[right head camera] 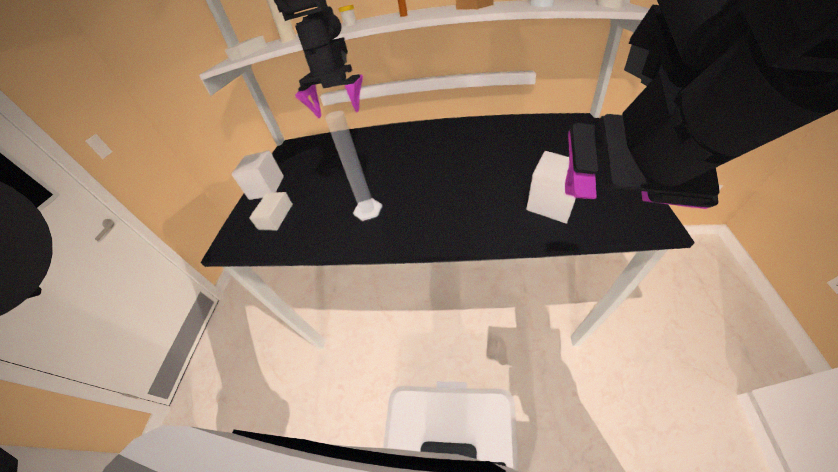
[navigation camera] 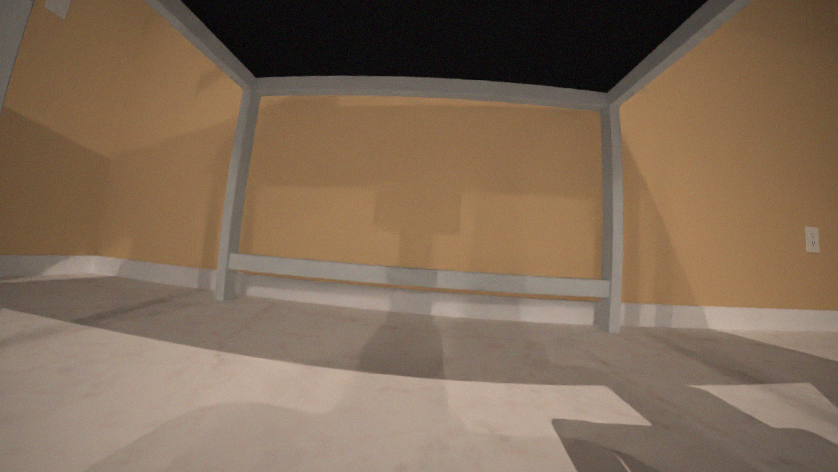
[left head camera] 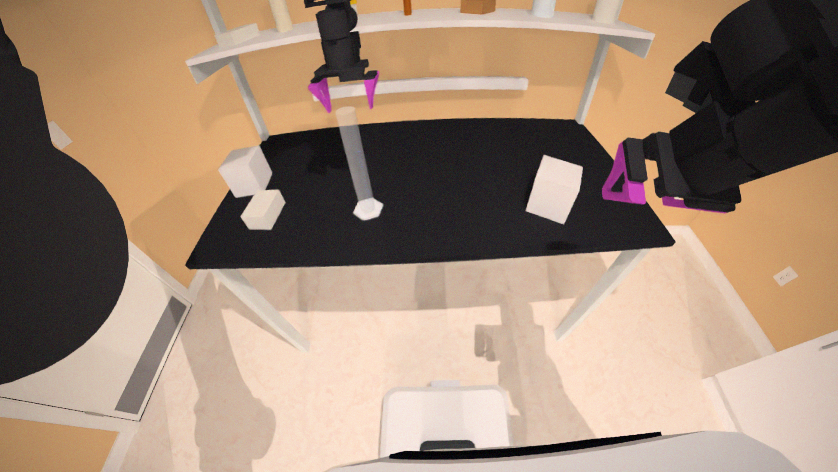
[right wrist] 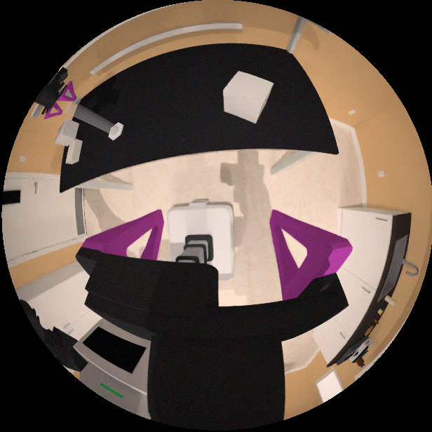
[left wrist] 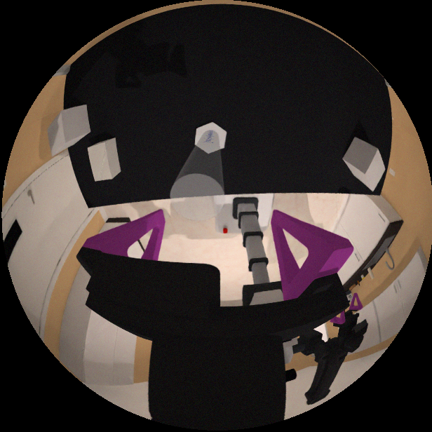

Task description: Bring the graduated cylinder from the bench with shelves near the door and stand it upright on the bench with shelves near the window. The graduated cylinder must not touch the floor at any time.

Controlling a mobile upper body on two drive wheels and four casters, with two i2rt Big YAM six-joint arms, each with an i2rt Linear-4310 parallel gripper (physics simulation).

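Frame: origin at the left arm's base, x ahead, y left, z up, level; millimetres.
Seen in the pictures: left gripper, between the fingertips: [right head camera: 338, 114] [left head camera: 350, 109]; right gripper, between the fingertips: [right head camera: 605, 192] [left head camera: 634, 197].
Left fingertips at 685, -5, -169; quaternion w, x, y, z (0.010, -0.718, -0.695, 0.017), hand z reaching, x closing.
Observation:
Pixels of each thing's top centre, then the offset from my left fingertips to it, as dx, dy, dz. Level surfaces: height alone.
- graduated cylinder, centre of its top: [left head camera: 344, 110] [right head camera: 334, 114] +13, +17, -5
- black-topped bench with shelves, height of its surface: dz -326
- larger white block, centre of its top: [right head camera: 561, 167] [left head camera: 560, 171] +17, -537, -196
The graduated cylinder [left head camera: 357, 161] [right head camera: 350, 161] [left wrist: 209, 165] [right wrist: 92, 117], a tall clear tube with a white hexagonal foot, stands upright on the black-topped bench with shelves [left head camera: 445, 175] [right head camera: 445, 175] [left wrist: 280, 100] [right wrist: 175, 100]. A door shows beside this bench in the right head camera. My left gripper [left head camera: 350, 109] [right head camera: 338, 113] [left wrist: 217, 215] is open, with its magenta fingertips near the cylinder's top end and nothing between them. My right gripper [left head camera: 652, 202] [right wrist: 216, 215] is open and empty near the bench's right end. The bench near the window cannot be identified in these views.
Two pale blocks [left head camera: 245, 171] [left head camera: 263, 209] sit at the bench's left end, and a larger white block [left head camera: 555, 188] at its right. A shelf [left head camera: 422, 24] with bottles and boxes runs above the back. The bench's legs and crossbar [navigation camera: 422, 280] show in the navigation camera.

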